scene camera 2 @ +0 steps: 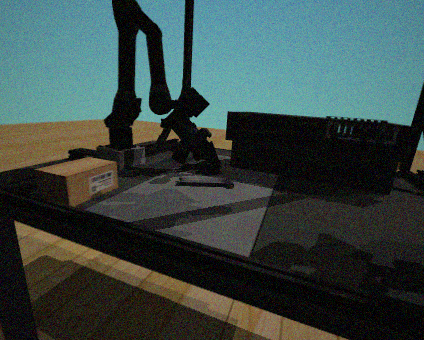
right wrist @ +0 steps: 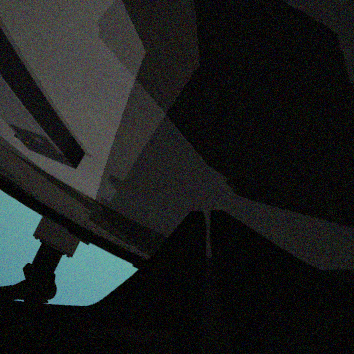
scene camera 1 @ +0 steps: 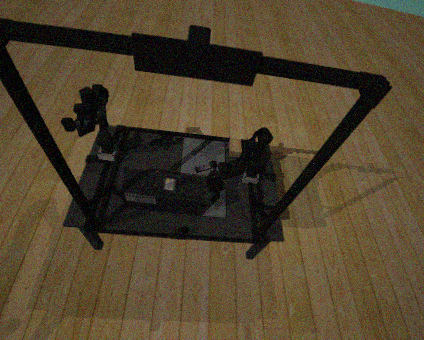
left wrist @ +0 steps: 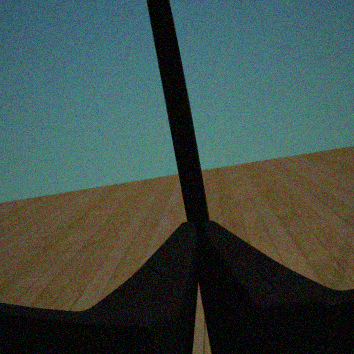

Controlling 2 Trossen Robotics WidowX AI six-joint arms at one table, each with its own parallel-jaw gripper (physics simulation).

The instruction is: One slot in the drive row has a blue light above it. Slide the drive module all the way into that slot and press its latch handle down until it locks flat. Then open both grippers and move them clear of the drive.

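Places are measured from the left arm's base along level axes (x ahead, y left, z up), in metres.
Pixels of known places: left gripper, fingertip midpoint: (scene camera 1: 79, 136) (left wrist: 197, 233); right gripper, fingertip midpoint: (scene camera 2: 220, 168) (right wrist: 205, 222); left arm's base at its link origin: (right wrist: 52, 246) (scene camera 1: 108, 149); right arm's base at its link origin: (scene camera 2: 121, 146) (scene camera 1: 251, 173).
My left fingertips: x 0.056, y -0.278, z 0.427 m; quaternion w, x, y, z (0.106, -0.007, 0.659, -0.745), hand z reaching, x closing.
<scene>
For each thing: its middle in the pictures, then the offset to it from my left fingertips. "spot": a spot on its surface instead. Level surfaces: height alone.
- drive module at the middle of its body: (scene camera 2: 206, 183) (scene camera 1: 204, 166) dx +0.553, dy +0.312, dz -0.492 m
- light grey mat at its surface level: dz -0.497 m
- dark drive chassis at the middle of its body: (right wrist: 227, 350) (scene camera 2: 305, 146) (scene camera 1: 166, 193) dx +0.354, dy +0.029, dz -0.411 m
- cardboard box at the middle of its body: (scene camera 2: 80, 179) (scene camera 1: 234, 147) dx +0.745, dy +0.502, dz -0.469 m
- pale label at a spot on its surface: (scene camera 1: 170, 184) spot: dx +0.376, dy +0.035, dz -0.324 m
The drive module (scene camera 1: 202, 170) (scene camera 2: 204, 183) (right wrist: 42, 105) is a dark flat bar lying on the light grey mat (scene camera 1: 202, 149) (scene camera 2: 225, 230). The dark drive chassis (scene camera 1: 187, 197) (scene camera 2: 300, 145) stands beside the mat. Its slots, the blue light and the module's latch handle cannot be made out in the dark. My right gripper (scene camera 1: 216, 188) (scene camera 2: 214, 169) (right wrist: 205, 222) is shut and empty, low between the module and the chassis, apart from the module. My left gripper (scene camera 1: 67, 124) (left wrist: 197, 233) is shut and empty, raised at the far left, well away from the chassis and pointing outward.
A cardboard box (scene camera 2: 52, 186) with a white label stands at the table edge in scene camera 2. A black overhead frame (scene camera 1: 195, 60) spans the table. A black post (left wrist: 175, 100) rises beyond my left fingertips. A pale label (scene camera 1: 170, 184) shows on top of the chassis.
</scene>
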